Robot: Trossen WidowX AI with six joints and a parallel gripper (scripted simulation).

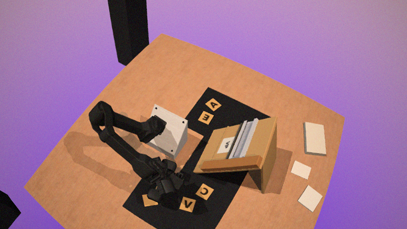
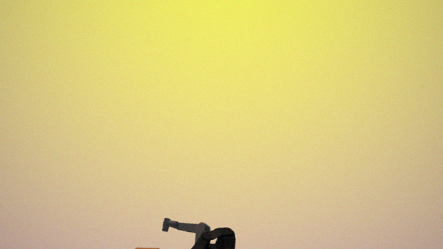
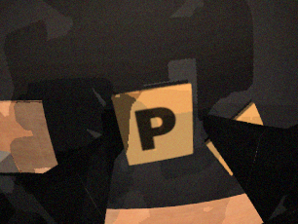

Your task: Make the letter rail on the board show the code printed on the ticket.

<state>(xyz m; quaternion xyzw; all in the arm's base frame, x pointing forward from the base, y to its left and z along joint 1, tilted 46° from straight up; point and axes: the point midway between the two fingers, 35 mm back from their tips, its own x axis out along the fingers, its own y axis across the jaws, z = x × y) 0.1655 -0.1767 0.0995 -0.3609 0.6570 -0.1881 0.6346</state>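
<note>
Right now my gripper tip is right at the p tile. Also, from my gripper tip: blank tile: 80 mm to the right, 10 mm behind; then v tile: 130 mm ahead, 10 mm to the right; then c tile: 150 mm ahead, 80 mm to the left.
</note>
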